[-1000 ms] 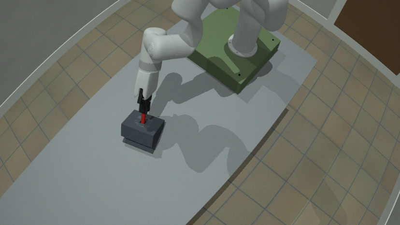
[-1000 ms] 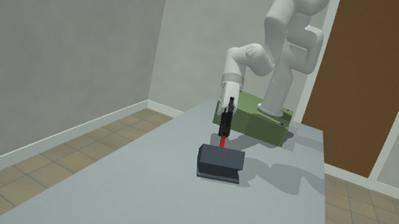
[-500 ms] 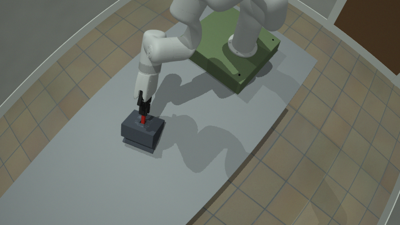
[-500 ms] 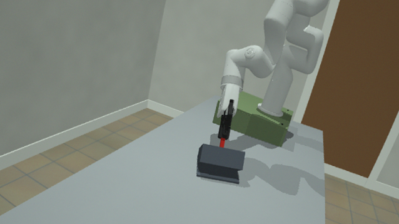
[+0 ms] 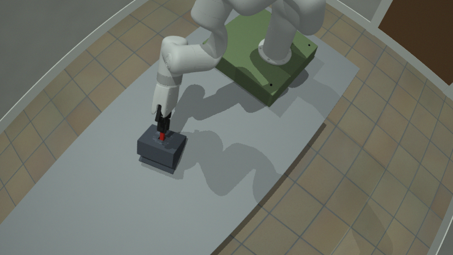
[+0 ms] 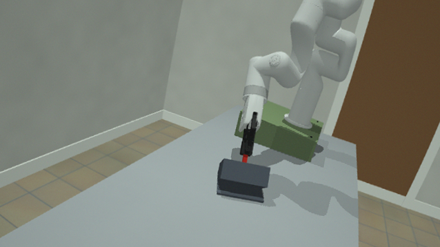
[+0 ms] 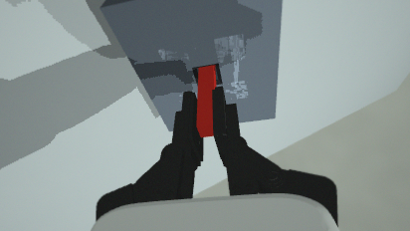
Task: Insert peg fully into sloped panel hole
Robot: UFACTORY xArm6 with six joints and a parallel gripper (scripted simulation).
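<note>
Right now my hand is 20 mm short of the red peg and 30 mm above it.
</note>
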